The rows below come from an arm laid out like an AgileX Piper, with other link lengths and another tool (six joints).
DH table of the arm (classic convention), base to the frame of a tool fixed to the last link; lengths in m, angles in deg. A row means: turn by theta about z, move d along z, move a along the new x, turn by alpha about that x. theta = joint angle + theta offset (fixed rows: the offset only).
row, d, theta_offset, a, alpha
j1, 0.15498, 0, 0, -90
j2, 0, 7.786, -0.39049, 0
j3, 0, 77.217, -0.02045, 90
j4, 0.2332, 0, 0, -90
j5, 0, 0, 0, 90
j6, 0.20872, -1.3, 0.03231, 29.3
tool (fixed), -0.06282, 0, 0, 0
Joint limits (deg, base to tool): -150..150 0..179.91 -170..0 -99.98..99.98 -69.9..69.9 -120..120
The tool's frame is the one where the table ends.
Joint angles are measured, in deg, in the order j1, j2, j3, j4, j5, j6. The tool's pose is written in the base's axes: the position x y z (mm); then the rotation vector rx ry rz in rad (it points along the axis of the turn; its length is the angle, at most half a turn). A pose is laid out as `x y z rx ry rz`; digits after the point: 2 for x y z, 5 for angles.
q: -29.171 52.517 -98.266 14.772 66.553 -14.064
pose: 88.37 19.82 614.64 0.50530 1.72930 -0.72206
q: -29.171 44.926 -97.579 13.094 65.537 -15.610
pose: 36.12 42.80 617.61 0.48193 1.58098 -0.78273
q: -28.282 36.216 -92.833 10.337 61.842 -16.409
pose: -12.58 60.02 603.24 0.47751 1.43825 -0.83446
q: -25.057 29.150 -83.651 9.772 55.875 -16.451
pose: -35.40 65.78 573.38 0.45553 1.37549 -0.79568
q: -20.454 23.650 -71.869 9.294 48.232 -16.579
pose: -38.80 59.24 533.97 0.42189 1.36093 -0.73656
